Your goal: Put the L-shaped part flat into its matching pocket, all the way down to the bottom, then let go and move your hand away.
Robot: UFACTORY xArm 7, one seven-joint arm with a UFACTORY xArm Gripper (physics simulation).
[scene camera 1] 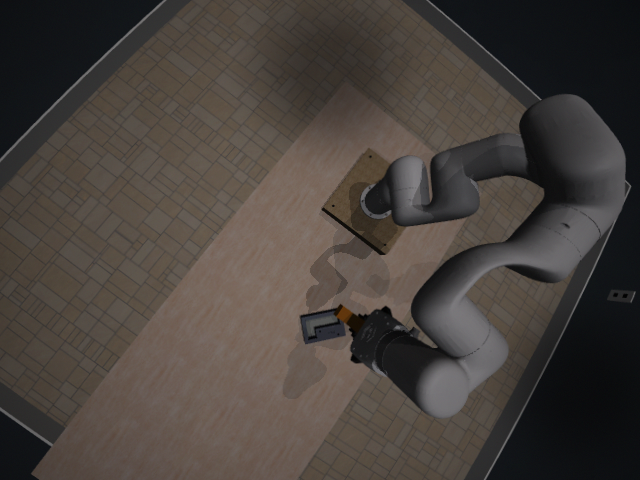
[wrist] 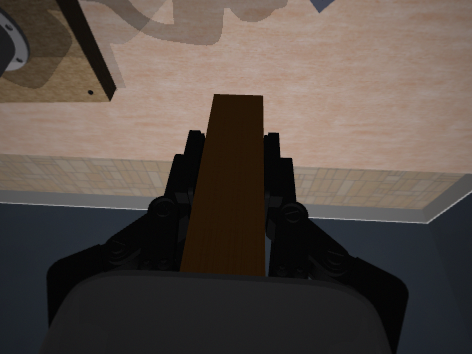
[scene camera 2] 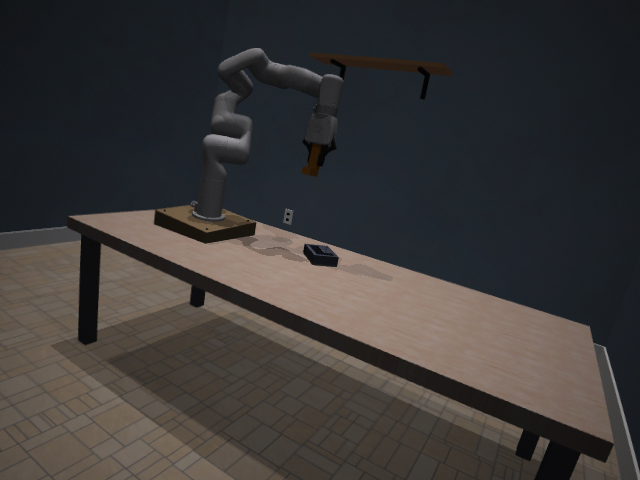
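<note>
An orange L-shaped part is gripped by my gripper (scene camera 1: 358, 324), (wrist: 234, 150). Also visible to me: a dark block with L-shaped pocket (scene camera 1: 319, 326).
</note>
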